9 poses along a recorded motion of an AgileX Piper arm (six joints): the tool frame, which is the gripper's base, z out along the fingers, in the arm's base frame.
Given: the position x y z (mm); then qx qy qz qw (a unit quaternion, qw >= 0).
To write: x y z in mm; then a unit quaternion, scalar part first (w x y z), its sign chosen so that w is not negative. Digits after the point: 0 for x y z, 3 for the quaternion.
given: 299, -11, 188, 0.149, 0.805, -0.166, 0.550
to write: 299, -11, 188, 0.550, 0.149, 0.805, -0.166
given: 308, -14, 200, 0.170, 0.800, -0.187, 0.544
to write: 308, -14, 200, 0.544, 0.170, 0.800, -0.187
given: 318, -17, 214, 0.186, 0.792, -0.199, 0.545
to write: 318, -17, 214, 0.545, 0.186, 0.792, -0.199
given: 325, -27, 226, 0.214, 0.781, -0.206, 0.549
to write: 325, -27, 226, 0.549, 0.214, 0.781, -0.206
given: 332, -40, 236, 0.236, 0.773, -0.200, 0.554
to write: 332, -40, 236, 0.554, 0.236, 0.773, -0.200
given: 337, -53, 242, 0.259, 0.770, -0.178, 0.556
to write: 337, -53, 242, 0.556, 0.259, 0.770, -0.178
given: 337, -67, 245, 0.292, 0.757, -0.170, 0.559
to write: 337, -67, 245, 0.559, 0.292, 0.757, -0.170
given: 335, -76, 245, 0.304, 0.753, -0.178, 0.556
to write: 335, -76, 245, 0.556, 0.304, 0.753, -0.178
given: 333, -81, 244, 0.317, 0.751, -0.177, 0.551
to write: 333, -81, 244, 0.551, 0.317, 0.751, -0.177
